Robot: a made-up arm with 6 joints. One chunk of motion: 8 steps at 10 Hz.
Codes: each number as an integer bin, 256 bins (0 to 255) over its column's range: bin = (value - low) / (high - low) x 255, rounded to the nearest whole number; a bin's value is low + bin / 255 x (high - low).
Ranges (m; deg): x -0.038..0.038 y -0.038..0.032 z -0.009..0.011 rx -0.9..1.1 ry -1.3..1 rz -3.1..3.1
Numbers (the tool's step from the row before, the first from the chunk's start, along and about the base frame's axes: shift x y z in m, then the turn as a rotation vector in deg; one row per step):
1: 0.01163 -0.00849 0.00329 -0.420 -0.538 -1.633
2: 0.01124 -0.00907 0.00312 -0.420 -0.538 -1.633
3: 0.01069 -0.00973 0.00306 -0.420 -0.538 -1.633
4: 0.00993 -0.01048 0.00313 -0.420 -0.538 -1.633
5: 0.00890 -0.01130 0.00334 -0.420 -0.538 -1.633
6: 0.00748 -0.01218 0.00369 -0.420 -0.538 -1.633
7: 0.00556 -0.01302 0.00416 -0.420 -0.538 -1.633
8: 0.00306 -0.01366 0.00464 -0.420 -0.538 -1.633
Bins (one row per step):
1: 167 108 157 61 84 60
2: 165 105 155 61 84 60
3: 163 103 154 61 84 60
4: 161 100 155 61 84 60
5: 157 97 157 61 84 60
6: 153 94 162 61 84 60
7: 146 91 168 61 84 60
8: 138 89 174 61 84 60

